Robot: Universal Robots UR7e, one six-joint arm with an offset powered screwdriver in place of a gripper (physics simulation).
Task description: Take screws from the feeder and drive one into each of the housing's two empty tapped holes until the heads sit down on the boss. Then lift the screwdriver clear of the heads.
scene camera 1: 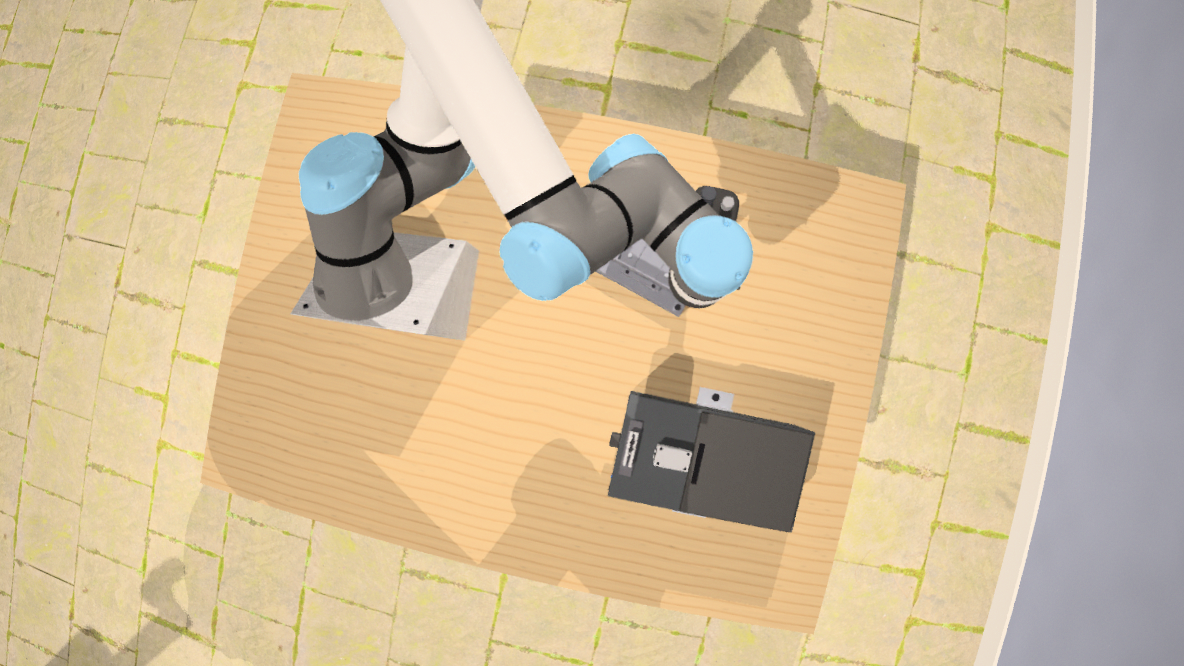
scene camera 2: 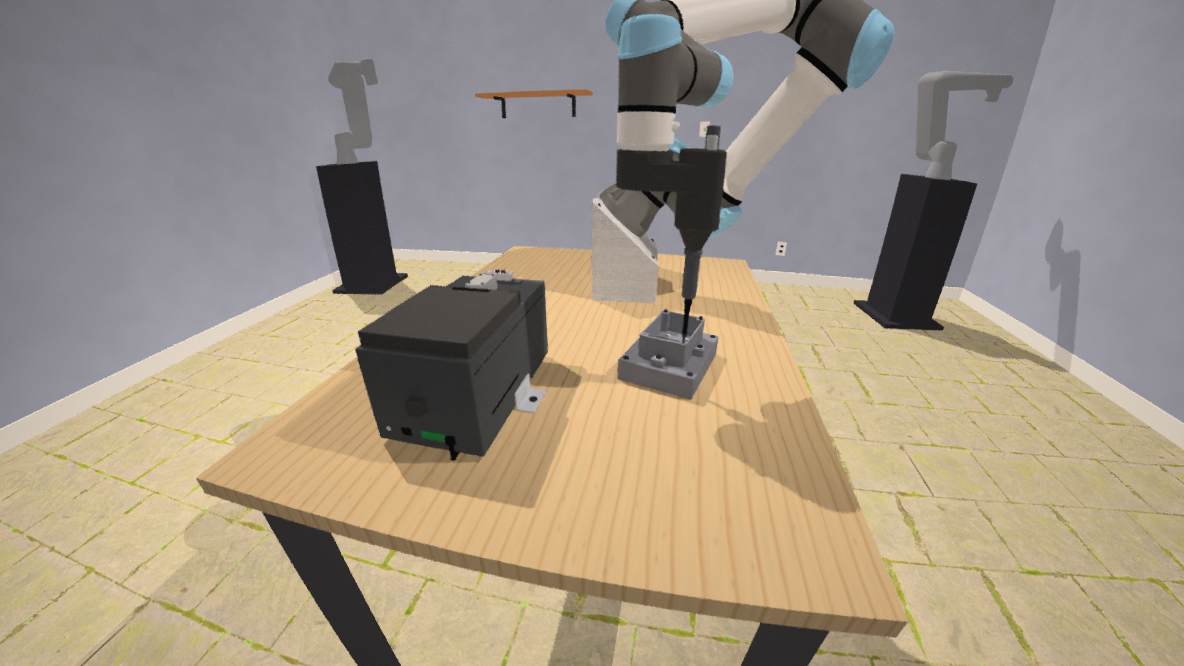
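The grey housing (scene camera 1: 639, 281) (scene camera 2: 655, 377) sits on the wooden table (scene camera 1: 513, 372) (scene camera 2: 662, 497), partly hidden under the wrist in scene camera 1. My screwdriver (scene camera 2: 684, 337) stands upright over it in scene camera 2. Its thin black bit reaches down inside the raised rectangular wall, on the right side. The bit's tip, any screw at it and the tapped holes there are too small or hidden to tell. In scene camera 1 the bit is hidden beneath the wrist. The dark screw feeder (scene camera 1: 749, 472) (scene camera 2: 430, 389) stands apart from the housing.
The feeder has a light plate (scene camera 1: 673, 457) on top and a metal bracket (scene camera 1: 715, 398) (scene camera 2: 531, 400) at its side. The arm's base is on a metal mount (scene camera 1: 447, 289) (scene camera 2: 622, 269). Two black pedestals (scene camera 2: 357, 227) (scene camera 2: 919, 248) with small grey arms stand beyond the table.
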